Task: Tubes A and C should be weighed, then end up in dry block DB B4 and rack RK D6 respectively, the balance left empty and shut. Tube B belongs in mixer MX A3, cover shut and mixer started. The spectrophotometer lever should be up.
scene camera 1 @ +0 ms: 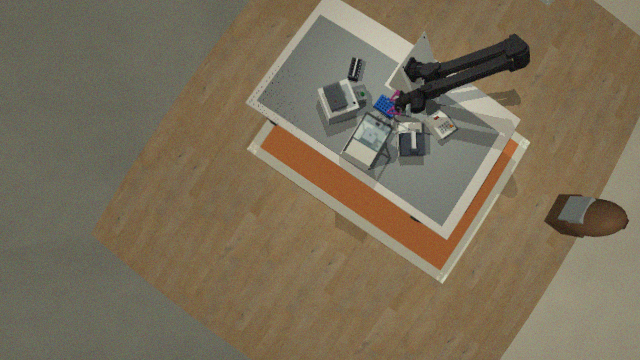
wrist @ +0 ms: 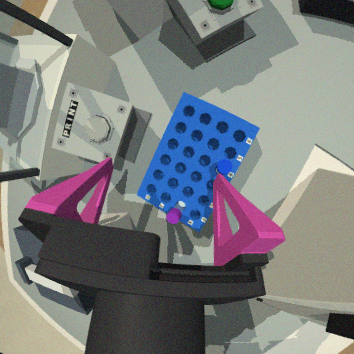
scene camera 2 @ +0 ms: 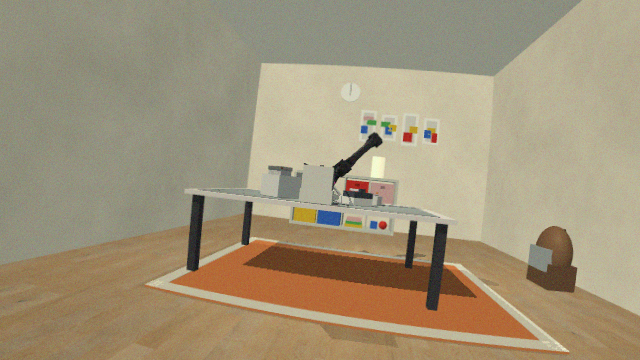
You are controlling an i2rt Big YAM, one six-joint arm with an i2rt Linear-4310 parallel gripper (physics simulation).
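Seen in the pictures: gripper, between the fingertips: [scene camera 1: 388, 106] [wrist: 164, 170]; arm's base, origin of its link: [scene camera 1: 411, 69].
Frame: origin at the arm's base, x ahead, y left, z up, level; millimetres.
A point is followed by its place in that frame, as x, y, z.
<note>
My gripper [scene camera 1: 393, 103] {221, -10, -77} [wrist: 164, 170] {221, -10, -77} is open and empty, its pink fingers above the near part of the blue tube rack [scene camera 1: 383, 104] {210, -40, -109} [wrist: 181, 135] {226, -43, -110}. A blue-capped tube [wrist: 224, 166] {174, -32, -86} stands at the rack's right edge, close to the right fingertip in the wrist view. A purple-capped tube [wrist: 173, 215] {199, 31, -85} is at the near edge, between the fingers' lines, with a small pale spot beside it. Tube letters cannot be read. The glass-sided balance [scene camera 1: 370, 134] {465, -31, 68} stands beside the rack; its PRINT button box [wrist: 92, 122] {304, -27, -68} shows at left. A black block [scene camera 1: 355, 69] {108, -290, -92} with holes stands farther off. Whether the balance is shut is unclear.
A white device with a dark top [scene camera 1: 336, 97] {372, -282, 50} stands beyond the rack, with a green button [scene camera 1: 362, 94] {235, -177, -71} [wrist: 220, 3] {226, -168, -75} beside it. A dark device with a pale bar [scene camera 1: 412, 143] {356, 208, -43} and a keypad device [scene camera 1: 443, 125] {157, 326, -72} stand nearby. A tall pale panel [scene camera 2: 317, 184] {609, -27, -37} rises near the arm.
</note>
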